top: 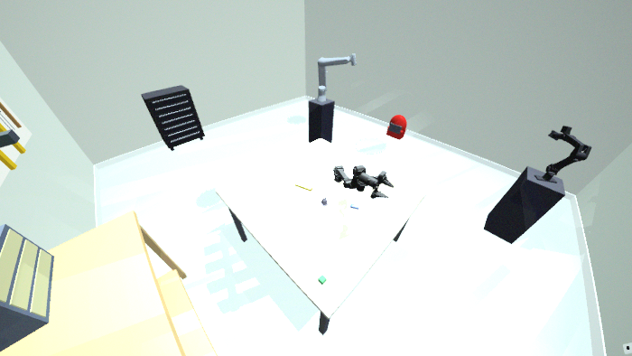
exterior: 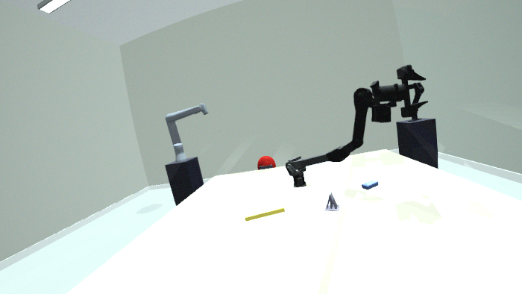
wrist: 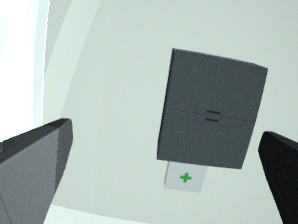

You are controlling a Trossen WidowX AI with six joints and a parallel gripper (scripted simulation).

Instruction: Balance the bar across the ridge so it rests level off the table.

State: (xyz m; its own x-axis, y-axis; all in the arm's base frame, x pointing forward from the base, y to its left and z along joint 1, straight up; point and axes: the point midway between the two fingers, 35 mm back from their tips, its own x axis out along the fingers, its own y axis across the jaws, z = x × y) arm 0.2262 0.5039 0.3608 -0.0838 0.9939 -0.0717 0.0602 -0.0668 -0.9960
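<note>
The yellow bar is 60 mm ahead of my gripper tip, 680 mm to the right of it and 350 mm below it. From my gripper tip the other things lie so: green cube 520 mm ahead, 40 mm to the right, 340 mm below; then small blue block 60 mm behind, 240 mm to the right, 350 mm below.
</note>
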